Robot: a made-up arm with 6 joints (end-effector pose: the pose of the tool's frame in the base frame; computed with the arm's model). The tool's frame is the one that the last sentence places.
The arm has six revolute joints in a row. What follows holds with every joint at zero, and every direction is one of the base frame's. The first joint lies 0.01 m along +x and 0.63 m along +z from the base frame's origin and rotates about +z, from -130.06 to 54.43 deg. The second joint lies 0.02 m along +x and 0.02 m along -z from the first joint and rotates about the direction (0.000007, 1, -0.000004), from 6.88 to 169.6 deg. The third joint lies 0.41 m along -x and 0.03 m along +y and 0.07 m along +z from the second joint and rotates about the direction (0.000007, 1, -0.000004), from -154.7 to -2.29 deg. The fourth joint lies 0.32 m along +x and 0.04 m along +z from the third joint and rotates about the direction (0.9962, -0.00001, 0.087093), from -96.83 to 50.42 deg. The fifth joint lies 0.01 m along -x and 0.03 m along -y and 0.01 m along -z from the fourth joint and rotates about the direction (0.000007, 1, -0.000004), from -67.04 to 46.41 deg. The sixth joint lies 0.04 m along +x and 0.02 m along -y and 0.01 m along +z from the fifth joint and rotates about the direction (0.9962, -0.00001, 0.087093), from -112.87 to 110.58 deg. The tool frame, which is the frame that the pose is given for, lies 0.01 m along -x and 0.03 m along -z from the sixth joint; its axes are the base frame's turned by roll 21.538, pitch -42.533 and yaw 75.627 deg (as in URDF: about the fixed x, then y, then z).
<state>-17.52 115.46 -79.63 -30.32 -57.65 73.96</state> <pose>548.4 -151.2 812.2 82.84 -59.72 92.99</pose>
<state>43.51 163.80 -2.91 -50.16 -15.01 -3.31</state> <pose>121.6 76.8 483.1 60.29 165.09 34.01</pose>
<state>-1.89 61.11 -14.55 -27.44 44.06 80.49</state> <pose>140.4 -5.9 780.1 88.63 -12.71 -15.64</pose>
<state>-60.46 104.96 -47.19 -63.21 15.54 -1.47</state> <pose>196.7 -384.4 747.5 61.90 49.67 6.03</pose>
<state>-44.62 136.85 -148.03 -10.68 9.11 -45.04</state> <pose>470.8 -517.1 931.4 2.54 11.53 27.41</pose>
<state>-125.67 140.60 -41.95 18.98 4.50 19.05</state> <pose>-179.6 -267.8 481.0 83.82 -99.72 -91.85</pose>
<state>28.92 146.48 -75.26 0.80 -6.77 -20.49</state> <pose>483.4 227.5 459.1 58.36 61.93 75.91</pose>
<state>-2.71 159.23 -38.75 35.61 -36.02 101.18</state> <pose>309.4 -11.7 388.9 79.66 -82.47 -52.30</pose>
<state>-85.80 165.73 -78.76 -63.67 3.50 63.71</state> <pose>51.1 -505.9 311.0 97.65 -26.28 -39.65</pose>
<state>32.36 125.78 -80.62 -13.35 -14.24 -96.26</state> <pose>538.8 281.7 713.2 -53.87 65.80 100.08</pose>
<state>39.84 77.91 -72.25 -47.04 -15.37 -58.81</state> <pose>292.3 198.8 1081.6 -65.77 19.82 101.05</pose>
